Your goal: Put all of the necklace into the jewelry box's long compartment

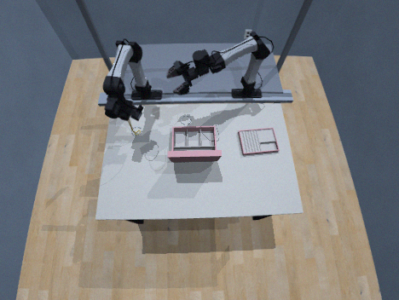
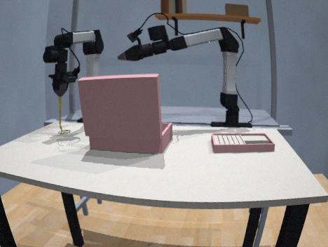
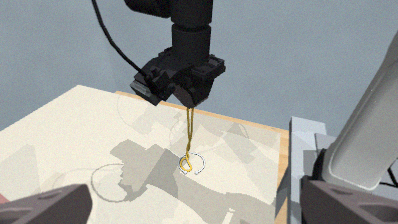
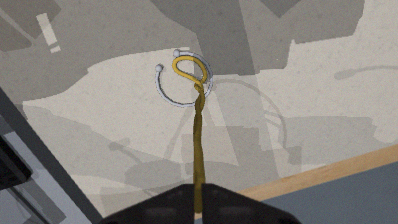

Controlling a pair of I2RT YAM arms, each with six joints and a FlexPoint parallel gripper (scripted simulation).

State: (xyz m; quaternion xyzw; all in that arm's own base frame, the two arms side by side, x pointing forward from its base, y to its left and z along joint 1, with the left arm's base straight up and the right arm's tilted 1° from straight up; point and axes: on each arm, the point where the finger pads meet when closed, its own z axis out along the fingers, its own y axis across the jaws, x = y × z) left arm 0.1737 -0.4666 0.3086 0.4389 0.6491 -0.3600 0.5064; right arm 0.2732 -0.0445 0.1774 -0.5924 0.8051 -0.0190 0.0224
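Now: right hand 120 mm short of the pink jewelry box, 350 mm to the right of it and 50 mm above it. The rest, counted from my right hand: silver bangle (10 mm to the left, 160 mm below); then pink-rimmed tray (80 mm ahead, 730 mm to the left, 160 mm below); then rail (270 mm behind, 380 mm to the left, 190 mm below).
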